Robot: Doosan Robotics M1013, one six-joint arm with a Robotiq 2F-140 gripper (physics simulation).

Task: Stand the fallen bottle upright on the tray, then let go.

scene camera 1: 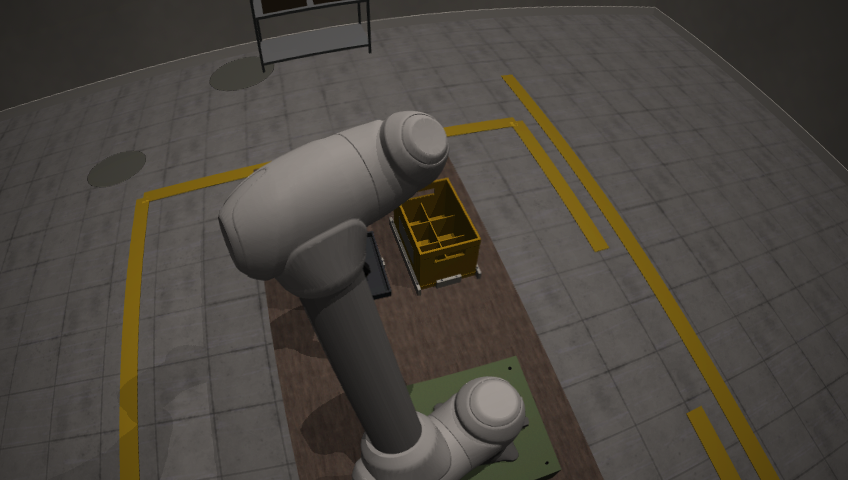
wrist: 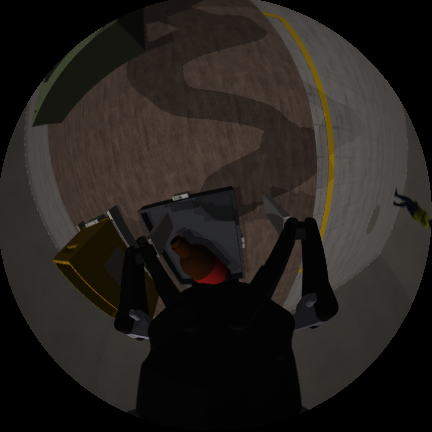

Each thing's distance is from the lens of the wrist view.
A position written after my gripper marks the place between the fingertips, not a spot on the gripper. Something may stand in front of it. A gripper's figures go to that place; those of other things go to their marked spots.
my gripper (wrist: pixel 215 211): 0.19 m
brown bottle (wrist: pixel 196 260): 0.26 m
